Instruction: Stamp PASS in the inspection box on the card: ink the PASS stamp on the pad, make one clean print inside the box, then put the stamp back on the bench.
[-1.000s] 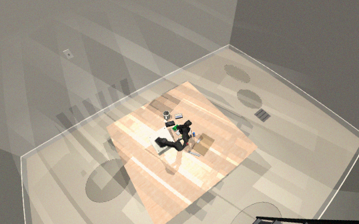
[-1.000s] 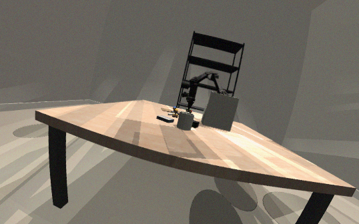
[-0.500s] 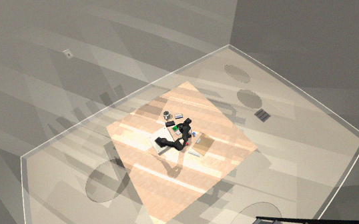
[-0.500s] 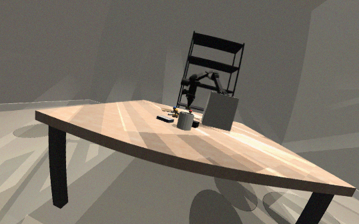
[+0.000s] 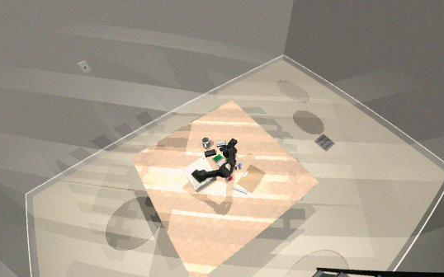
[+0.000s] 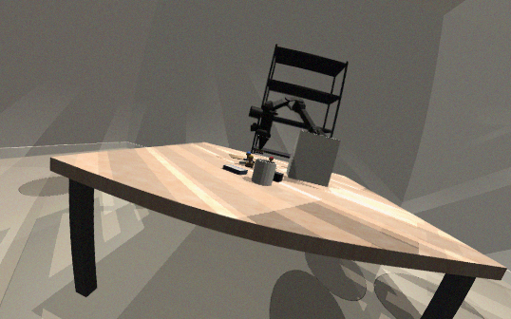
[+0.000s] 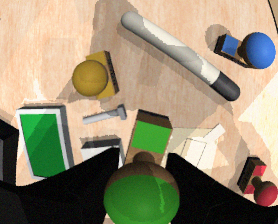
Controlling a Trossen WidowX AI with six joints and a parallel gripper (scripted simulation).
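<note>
Right now my gripper tip is 100 mm short of the blue-labelled stamp pad tin, 220 mm to the right of it and 90 mm above it. Also, from my gripper tip: green-knobbed PASS stamp (right at my gripper tip); yellow-knobbed stamp (40 mm ahead, 40 mm to the left, 80 mm below); bolt (30 mm to the left, 100 mm below).
</note>
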